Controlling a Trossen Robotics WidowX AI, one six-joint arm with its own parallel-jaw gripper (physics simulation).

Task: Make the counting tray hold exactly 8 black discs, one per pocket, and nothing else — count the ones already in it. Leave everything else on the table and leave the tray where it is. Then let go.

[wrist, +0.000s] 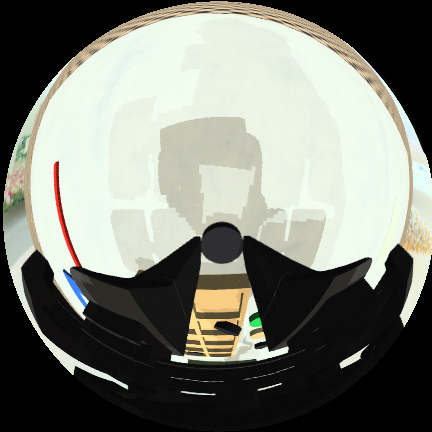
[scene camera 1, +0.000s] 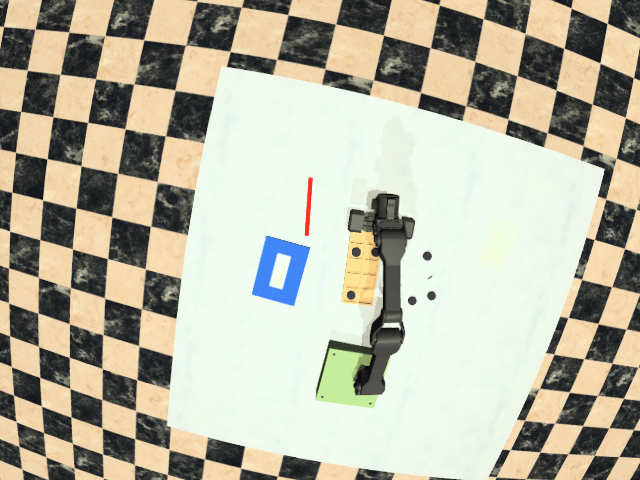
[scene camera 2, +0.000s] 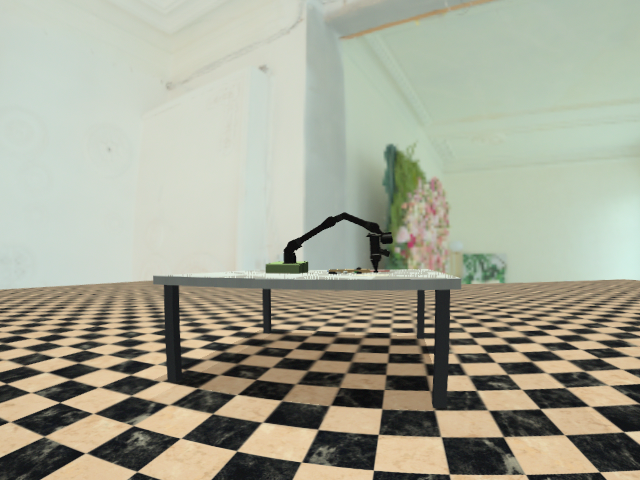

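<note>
My gripper point(scene camera 2: 375, 270) point(wrist: 221, 241) is shut on a black disc point(wrist: 221, 243), a fingertip against each side, low at the table just beyond the tray's far end. In scene camera 1 the arm hides the fingertips and this disc. The tan counting tray point(scene camera 1: 354, 266) point(wrist: 217, 300) has two columns of pockets. Three black discs show in it: one disc point(scene camera 1: 356, 251), a second point(scene camera 1: 375, 252) partly under the arm, and a third point(scene camera 1: 351, 295) in a near-end pocket. The arm hides part of the tray. Three loose black discs point(scene camera 1: 427, 255) point(scene camera 1: 431, 295) point(scene camera 1: 412, 300) lie right of it.
A green disc point(wrist: 255, 320) and a tan disc point(wrist: 256, 333) lie beside the tray. Left are a red stick point(scene camera 1: 308, 206) point(wrist: 60, 210) and a blue frame point(scene camera 1: 264, 271). A pale yellow patch point(scene camera 1: 497, 242) is at right. The arm stands on a green base point(scene camera 1: 336, 377).
</note>
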